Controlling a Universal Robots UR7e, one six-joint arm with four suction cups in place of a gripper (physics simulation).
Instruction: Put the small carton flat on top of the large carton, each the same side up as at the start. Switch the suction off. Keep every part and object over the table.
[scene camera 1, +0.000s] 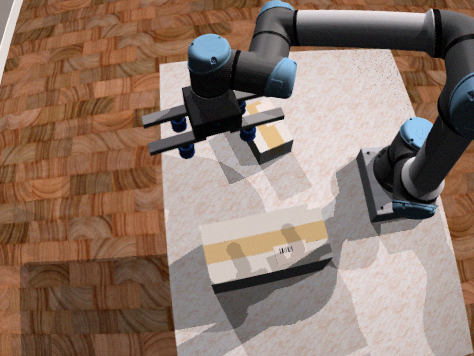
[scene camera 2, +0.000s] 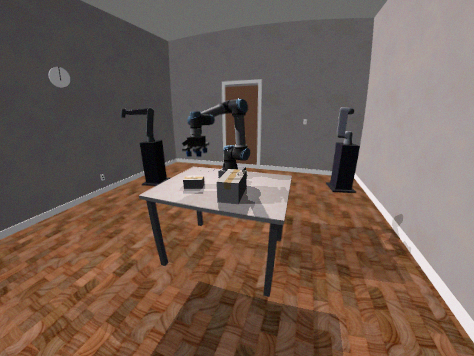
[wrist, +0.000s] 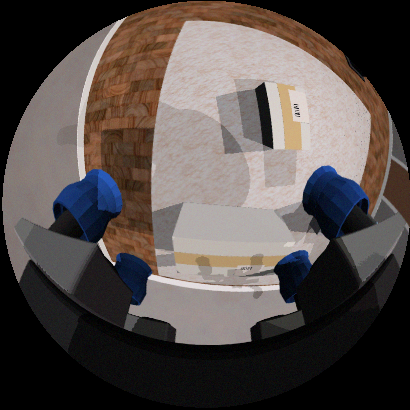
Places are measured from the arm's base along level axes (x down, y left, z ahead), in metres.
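Pixels of known places: hand, its tool point: (scene camera 2: 197, 154) (wrist: 213, 242); arm's base, origin of its link: (scene camera 2: 230, 168).
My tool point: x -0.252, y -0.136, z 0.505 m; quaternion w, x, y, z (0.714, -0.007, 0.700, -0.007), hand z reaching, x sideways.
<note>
For each thing: its top centre in the pictures, then the offset to it from my tool point. Level surfaces: height alone.
- small carton, centre of its top: (wrist: 291, 115) (scene camera 1: 264, 124) (scene camera 2: 193, 177) dy -0.113, dx +0.239, dz -0.172 m
- large carton, centre of its top: (scene camera 1: 266, 242) (wrist: 233, 261) (scene camera 2: 232, 175) dy +0.241, dx +0.165, dz -0.057 m
- table, height of its surface: dx +0.317 m
The small carton (scene camera 1: 274, 139) (scene camera 2: 193, 183) (wrist: 287, 120) lies flat on the table, with its tan tape on top; its barcode label shows in the wrist view. The large carton (scene camera 1: 265, 242) (scene camera 2: 231, 189) (wrist: 225, 245) lies flat on the table, apart from the small one, with tape and a barcode label on top. My gripper (scene camera 1: 214, 128) (scene camera 2: 195, 151) (wrist: 212, 240) is open: its four blue suction cups hold nothing. It hangs high above the table, beside the small carton on the side away from the arm's base, and partly hides that carton in scene camera 1.
The table (scene camera 1: 192, 195) (scene camera 2: 165, 190) (wrist: 200, 60) has a pale top. The arm's base (scene camera 1: 368, 192) (scene camera 2: 230, 162) stands on it, to the right of both cartons in scene camera 1. Two other arms stand on dark pedestals (scene camera 2: 153, 162) (scene camera 2: 345, 165) on the floor beyond the table.
</note>
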